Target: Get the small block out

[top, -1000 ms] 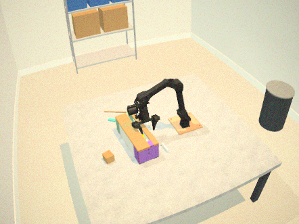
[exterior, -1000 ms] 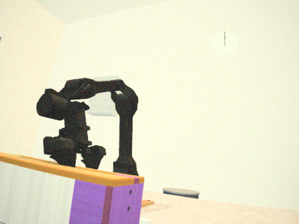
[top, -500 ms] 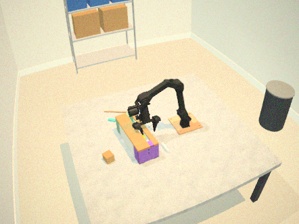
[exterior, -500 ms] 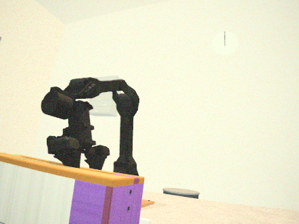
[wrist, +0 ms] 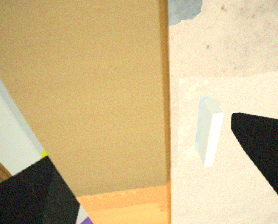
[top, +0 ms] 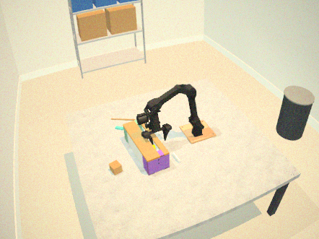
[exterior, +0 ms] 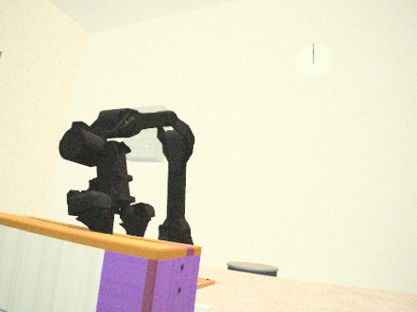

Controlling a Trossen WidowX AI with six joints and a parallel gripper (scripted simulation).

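My gripper tip is now 5 cm short of the yellow block and 3 cm to the right of it. The rest, counted from my gripper tip: orange cube (30 cm ahead, 5 cm to the left, 6 cm below); then box (4 cm ahead, 4 cm to the right, 3 cm below); then teal piece (19 cm ahead, 34 cm to the right, 8 cm below).
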